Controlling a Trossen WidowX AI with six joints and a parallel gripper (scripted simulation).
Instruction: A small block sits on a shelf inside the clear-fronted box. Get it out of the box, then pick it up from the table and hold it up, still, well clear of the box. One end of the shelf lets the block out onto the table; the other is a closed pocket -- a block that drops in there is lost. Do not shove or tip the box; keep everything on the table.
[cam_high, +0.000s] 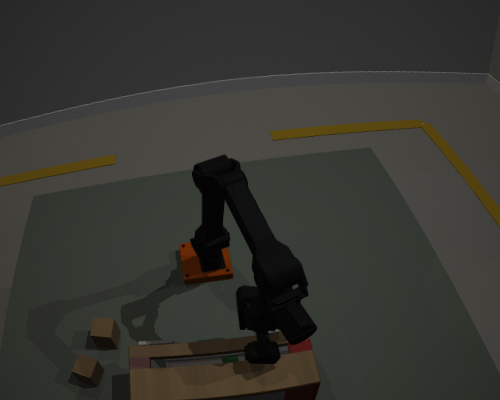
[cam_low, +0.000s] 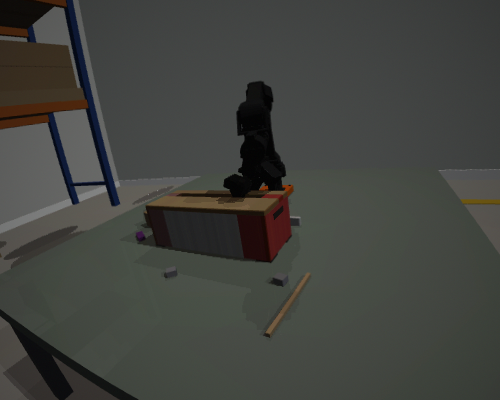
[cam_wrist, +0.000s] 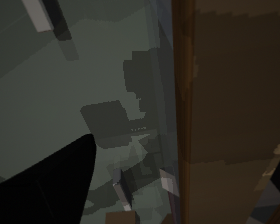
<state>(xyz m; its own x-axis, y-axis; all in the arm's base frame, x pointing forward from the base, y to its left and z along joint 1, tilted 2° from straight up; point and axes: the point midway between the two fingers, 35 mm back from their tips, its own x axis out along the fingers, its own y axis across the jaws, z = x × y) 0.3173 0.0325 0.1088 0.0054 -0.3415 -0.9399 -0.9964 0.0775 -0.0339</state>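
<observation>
Right now my gripper tip is 5 cm short of the green block and 4 cm to the left of it. Round my gripper tip: wooden stick 28 cm ahead, 20 cm to the left, 9 cm below; purple piece 9 cm ahead, 36 cm to the right, 8 cm below; box 3 cm ahead, 6 cm to the right, 3 cm below.
</observation>
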